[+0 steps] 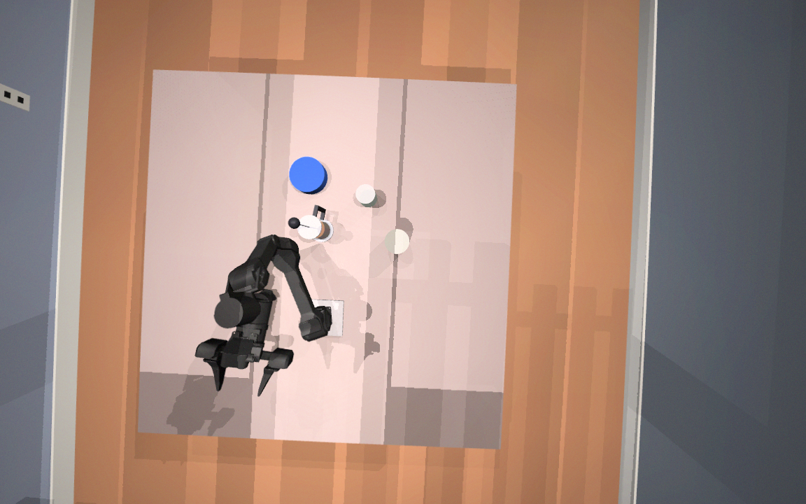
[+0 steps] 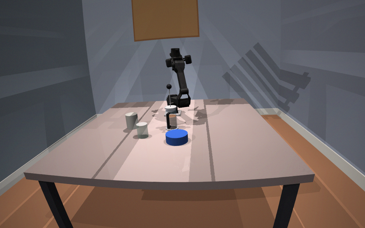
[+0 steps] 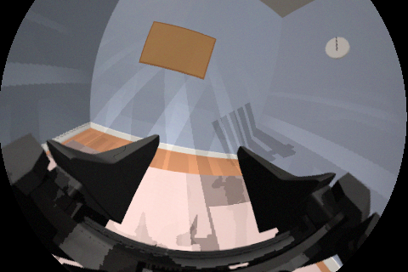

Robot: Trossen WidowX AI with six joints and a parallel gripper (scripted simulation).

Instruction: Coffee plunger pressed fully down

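My gripper tip is 390 mm short of the coffee press, 280 mm above it and 100 mm to the left of it.
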